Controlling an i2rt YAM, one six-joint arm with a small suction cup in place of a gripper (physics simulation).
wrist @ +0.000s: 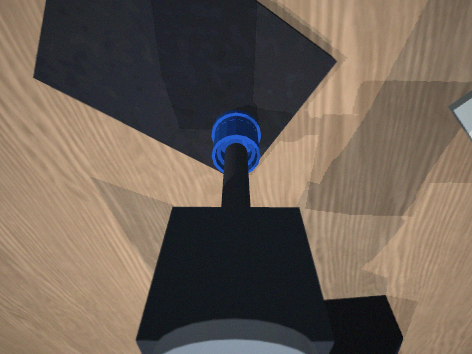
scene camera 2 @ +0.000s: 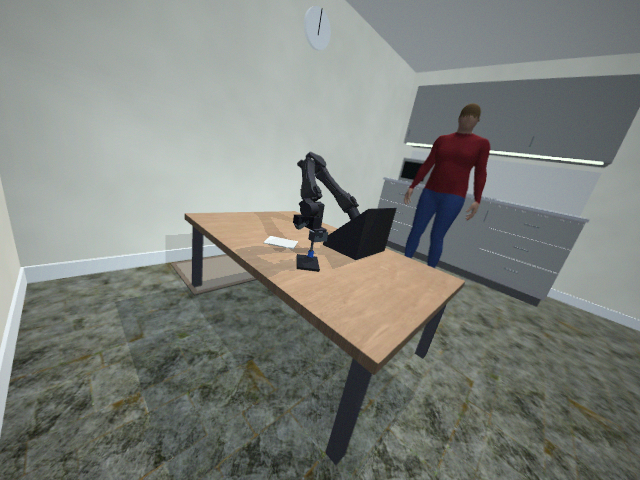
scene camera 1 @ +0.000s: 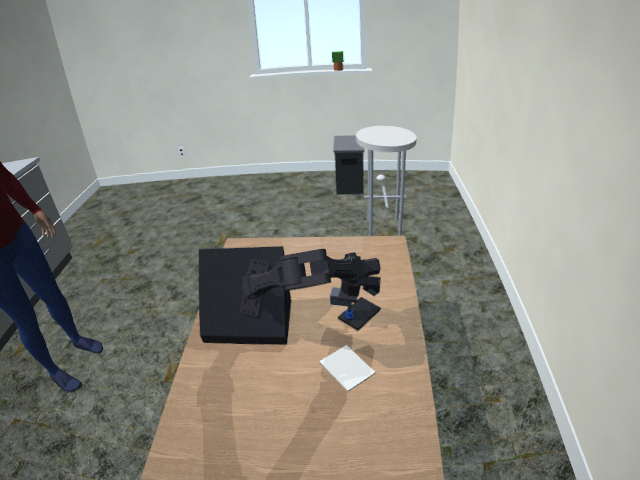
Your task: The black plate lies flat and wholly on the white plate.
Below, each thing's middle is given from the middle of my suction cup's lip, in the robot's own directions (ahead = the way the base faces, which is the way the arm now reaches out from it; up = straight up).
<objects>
Right now the black plate point(wrist: 170, 77) is 4 cm ahead of my suction cup, 3 cm to the left of it and 2 cm below it. Round my suction cup: white plate point(scene camera 1: 344, 365) 2 cm ahead, 23 cm to the right, 3 cm below.
</objects>
